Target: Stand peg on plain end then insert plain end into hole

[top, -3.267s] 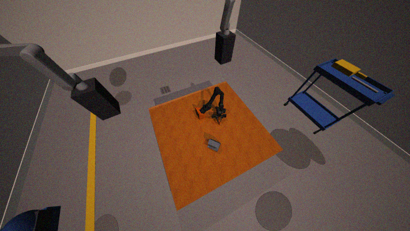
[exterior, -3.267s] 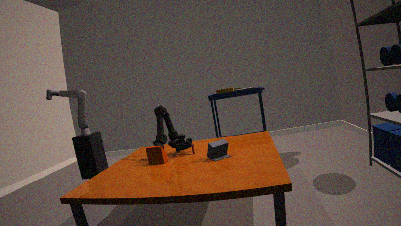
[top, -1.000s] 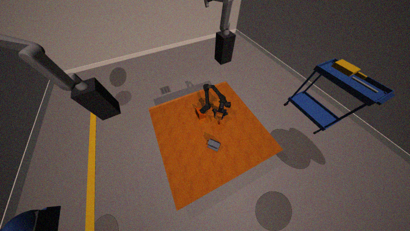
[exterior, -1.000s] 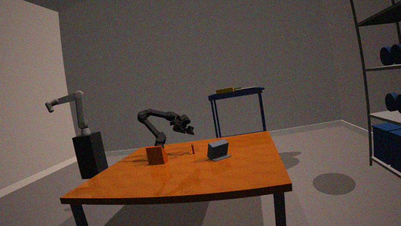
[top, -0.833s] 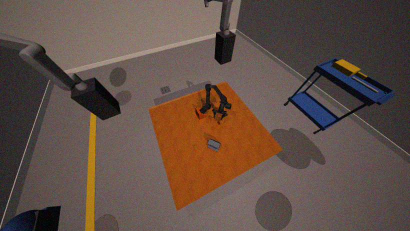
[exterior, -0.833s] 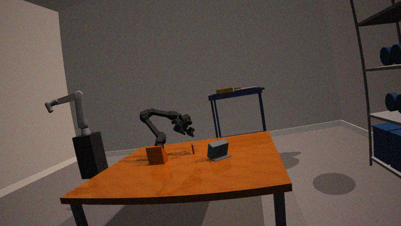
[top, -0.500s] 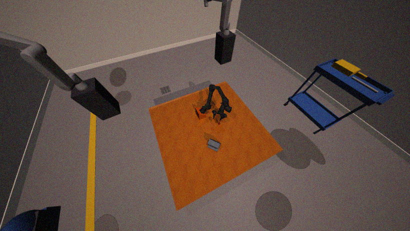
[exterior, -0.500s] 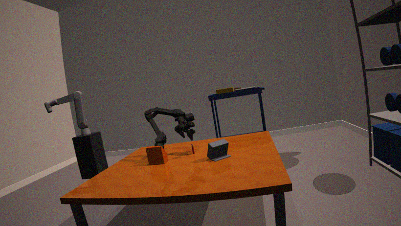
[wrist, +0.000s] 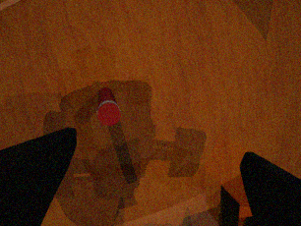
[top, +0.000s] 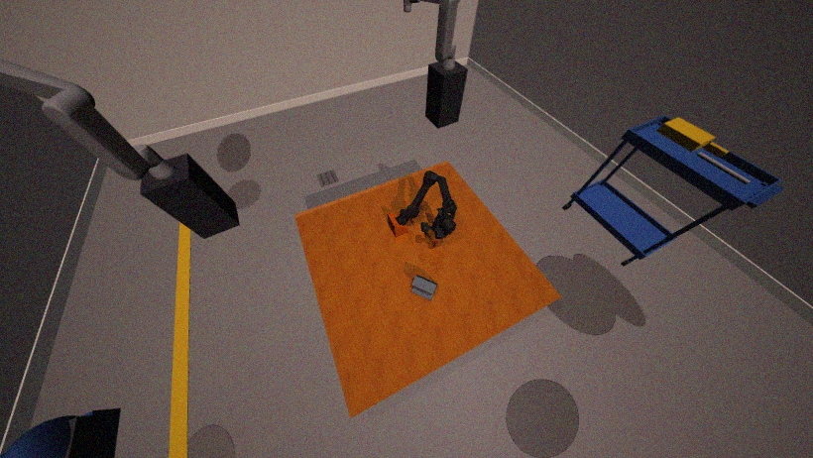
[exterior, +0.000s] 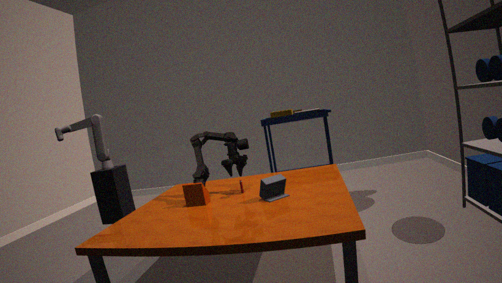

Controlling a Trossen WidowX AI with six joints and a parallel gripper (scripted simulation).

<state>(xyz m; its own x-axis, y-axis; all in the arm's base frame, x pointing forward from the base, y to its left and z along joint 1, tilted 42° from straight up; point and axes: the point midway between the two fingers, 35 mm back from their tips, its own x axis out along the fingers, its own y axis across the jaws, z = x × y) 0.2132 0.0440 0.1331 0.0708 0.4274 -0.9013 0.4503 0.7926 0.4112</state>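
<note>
The red peg is 5 cm below my gripper tip, 2 cm to the left of it and 2 cm ahead of it. Also, from my gripper tip: grey sloped panel (23 cm ahead, 18 cm to the right, 5 cm below).
</note>
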